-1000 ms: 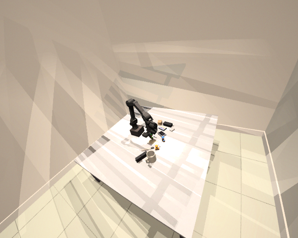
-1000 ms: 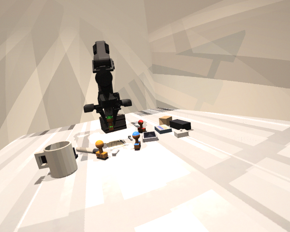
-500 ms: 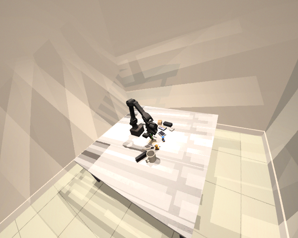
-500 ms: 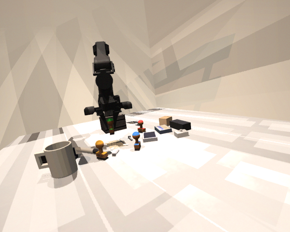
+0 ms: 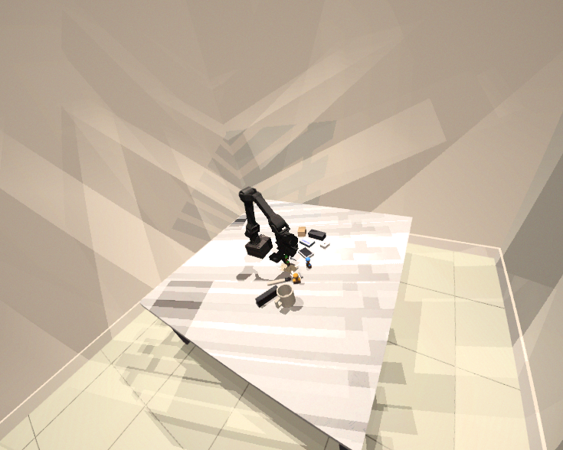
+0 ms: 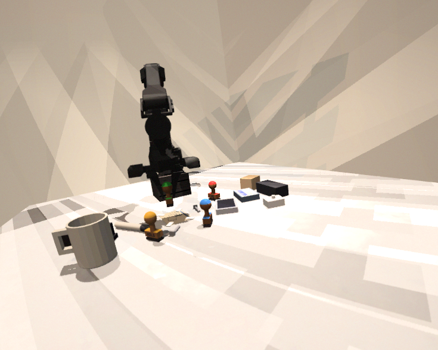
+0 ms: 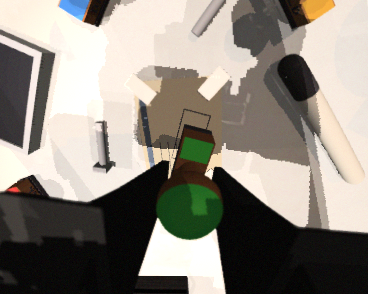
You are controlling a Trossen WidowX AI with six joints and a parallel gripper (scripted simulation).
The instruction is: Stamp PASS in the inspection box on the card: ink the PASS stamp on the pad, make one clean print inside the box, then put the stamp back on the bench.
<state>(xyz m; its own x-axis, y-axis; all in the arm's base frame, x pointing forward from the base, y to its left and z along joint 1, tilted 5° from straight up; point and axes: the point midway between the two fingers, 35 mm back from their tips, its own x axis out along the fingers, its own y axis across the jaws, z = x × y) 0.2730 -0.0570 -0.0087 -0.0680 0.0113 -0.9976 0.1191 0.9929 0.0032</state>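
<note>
Now: the card 60 mm below my gripper tip and 10 mm to the left of it. From my gripper tip the other things lie so: marker: 100 mm to the right, 50 mm below, 20 mm ahead; then green-knobbed stamp: right at my gripper tip; then orange stamp: 100 mm ahead, 70 mm to the right, 40 mm below.
</note>
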